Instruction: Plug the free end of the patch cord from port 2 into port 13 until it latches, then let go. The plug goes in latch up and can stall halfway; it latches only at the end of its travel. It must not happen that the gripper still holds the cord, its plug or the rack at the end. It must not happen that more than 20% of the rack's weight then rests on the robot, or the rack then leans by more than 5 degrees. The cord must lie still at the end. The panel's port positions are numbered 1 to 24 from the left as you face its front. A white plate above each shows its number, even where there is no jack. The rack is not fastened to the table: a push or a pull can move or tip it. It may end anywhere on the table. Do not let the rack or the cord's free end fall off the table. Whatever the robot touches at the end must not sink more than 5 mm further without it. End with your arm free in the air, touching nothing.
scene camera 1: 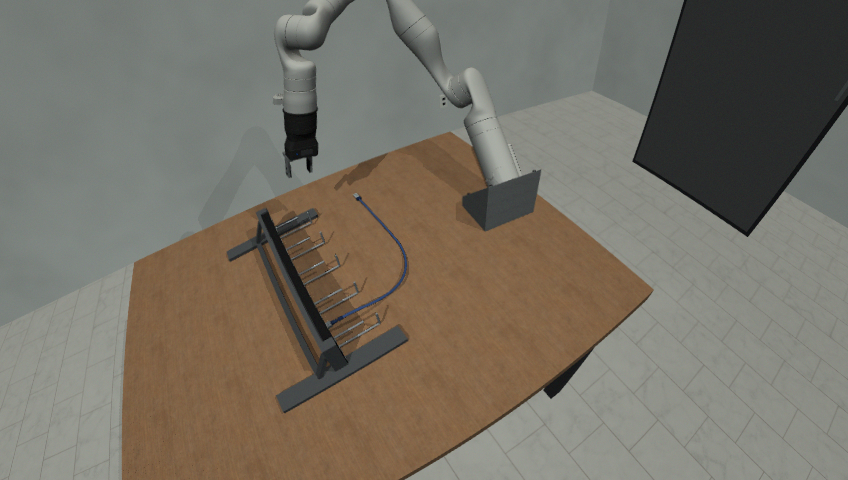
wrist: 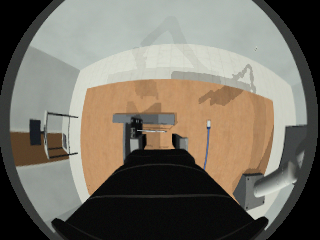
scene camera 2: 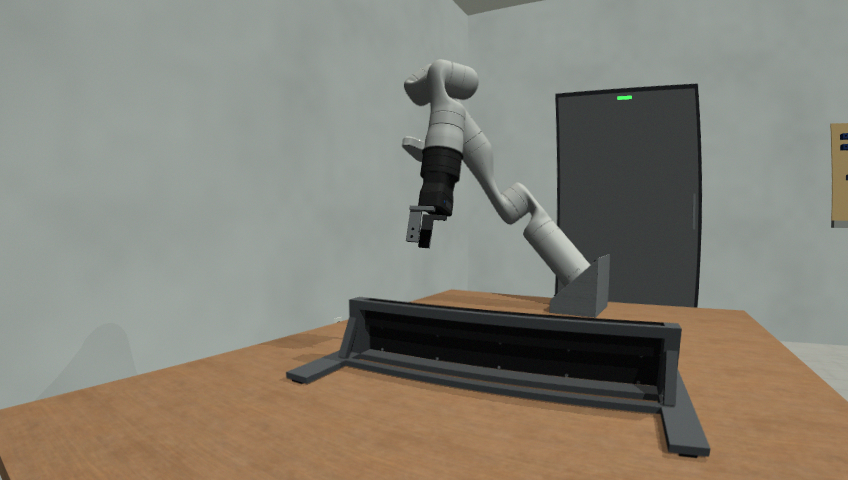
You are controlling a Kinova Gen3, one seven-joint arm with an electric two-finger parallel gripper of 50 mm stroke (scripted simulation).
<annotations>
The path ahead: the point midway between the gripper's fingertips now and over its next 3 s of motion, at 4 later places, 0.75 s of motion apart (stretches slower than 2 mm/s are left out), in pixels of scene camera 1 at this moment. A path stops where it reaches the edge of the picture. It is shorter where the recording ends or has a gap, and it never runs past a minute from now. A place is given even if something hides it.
My gripper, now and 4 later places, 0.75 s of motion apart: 299,173; 349,155; 344,158; 332,166; 319,182
</annotations>
